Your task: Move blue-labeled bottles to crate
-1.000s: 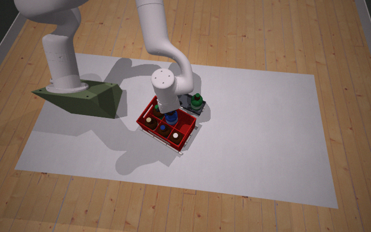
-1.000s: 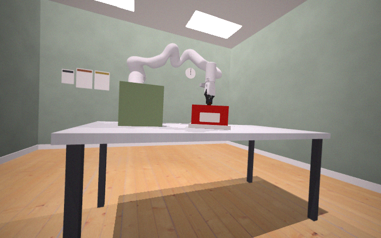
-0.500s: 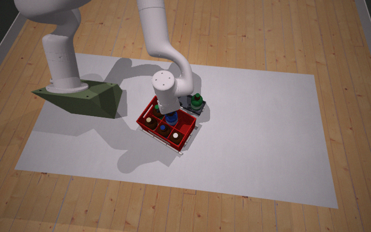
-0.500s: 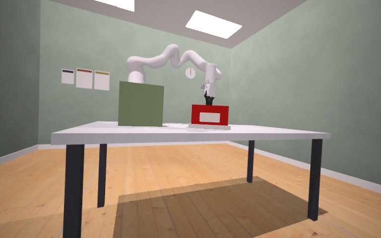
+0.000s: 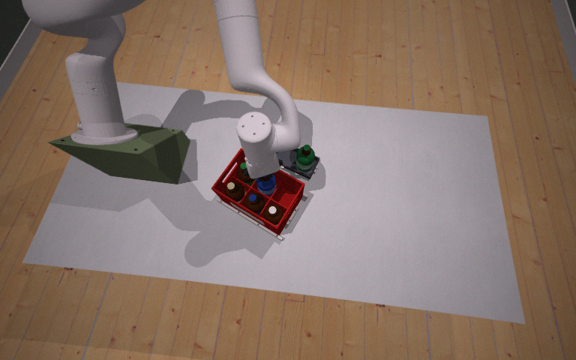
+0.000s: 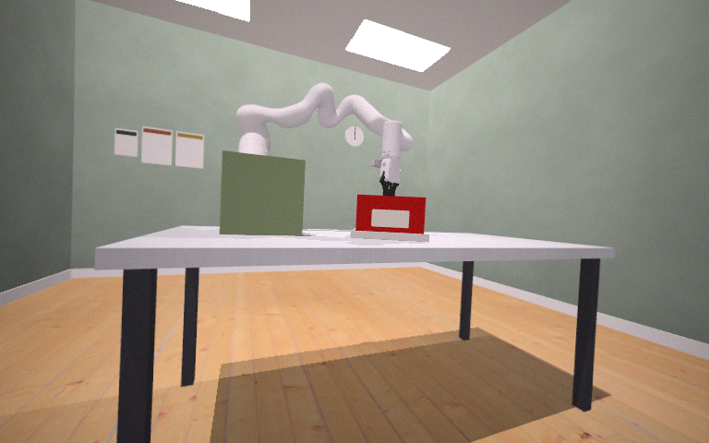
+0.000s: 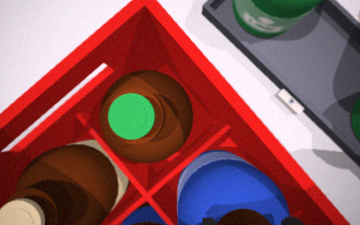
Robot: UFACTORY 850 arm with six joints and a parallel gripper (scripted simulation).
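The blue-labeled bottle is 7 cm below my hand. Also, from my hand: red crate 11 cm below, 4 cm to the right, 2 cm behind; green bottle 20 cm to the left, 11 cm below, 1 cm behind; dark tray 18 cm below, 15 cm to the left, 7 cm ahead.
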